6 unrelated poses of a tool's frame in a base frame.
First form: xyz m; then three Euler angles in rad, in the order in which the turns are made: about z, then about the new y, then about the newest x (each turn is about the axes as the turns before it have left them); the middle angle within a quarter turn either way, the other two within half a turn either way.
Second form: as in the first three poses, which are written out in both.
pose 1, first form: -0.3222 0.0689 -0.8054 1.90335 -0.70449 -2.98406
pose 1, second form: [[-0.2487 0.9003 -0.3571 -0.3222], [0.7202 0.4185 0.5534 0.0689], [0.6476 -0.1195 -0.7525 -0.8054], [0 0 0 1]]
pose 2, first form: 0.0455 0.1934 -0.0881 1.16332 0.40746 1.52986
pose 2, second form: [[0.3638 0.1193 0.9238 0.0455], [0.8430 0.3797 -0.3811 0.1934], [-0.3963 0.9174 0.0376 -0.0881], [0 0 0 1]]
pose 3, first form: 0.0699 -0.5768 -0.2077 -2.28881 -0.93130 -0.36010
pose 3, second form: [[-0.3926 0.5188 0.7594 0.0699], [-0.4495 -0.8286 0.3337 -0.5768], [0.8024 -0.2103 0.5585 -0.2077], [0 0 0 1]]
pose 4, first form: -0.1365 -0.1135 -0.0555 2.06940 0.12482 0.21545
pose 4, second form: [[-0.4745 -0.8707 0.1296 -0.1365], [0.8714 -0.4438 0.2090 -0.1135], [-0.1245 0.2121 0.9693 -0.0555], [0 0 0 1]]
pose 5, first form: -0.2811 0.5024 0.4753 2.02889 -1.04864 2.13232
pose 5, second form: [[-0.2206 0.8020 0.5551 -0.2811], [0.4473 -0.4225 0.7883 0.5024], [0.8667 0.4222 -0.2656 0.4753], [0 0 0 1]]
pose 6, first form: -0.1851 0.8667 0.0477 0.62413 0.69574 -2.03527
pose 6, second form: [[0.6229 -0.2032 -0.7555 -0.1851], [0.4486 -0.6984 0.5577 0.8667], [-0.6410 -0.6863 -0.3438 0.0477], [0 0 0 1]]
